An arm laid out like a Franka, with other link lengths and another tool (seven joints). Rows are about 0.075 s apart.
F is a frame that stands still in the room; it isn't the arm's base.
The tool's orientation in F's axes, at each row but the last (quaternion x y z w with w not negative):
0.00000, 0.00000, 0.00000, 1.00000
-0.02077, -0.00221, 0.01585, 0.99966
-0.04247, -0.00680, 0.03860, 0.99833
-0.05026, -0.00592, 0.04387, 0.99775
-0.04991, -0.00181, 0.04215, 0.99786
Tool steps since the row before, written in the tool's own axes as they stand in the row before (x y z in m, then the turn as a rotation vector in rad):
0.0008, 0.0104, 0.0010, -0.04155, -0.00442, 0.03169
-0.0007, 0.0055, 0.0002, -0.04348, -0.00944, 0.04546
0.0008, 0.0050, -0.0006, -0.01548, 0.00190, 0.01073
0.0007, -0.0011, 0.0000, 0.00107, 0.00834, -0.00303
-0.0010, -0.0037, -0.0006, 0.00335, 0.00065, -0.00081
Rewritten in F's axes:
0.0008, 0.0104, 0.0010, -0.04155, -0.00442, 0.03169
-0.0009, 0.0055, 0.0000, -0.04339, -0.00892, 0.04565
0.0004, 0.0050, -0.0010, -0.01576, 0.00159, 0.01037
0.0008, -0.0010, 0.0001, 0.00039, 0.00806, -0.00385
-0.0007, -0.0038, -0.0002, 0.00329, 0.00085, -0.00087

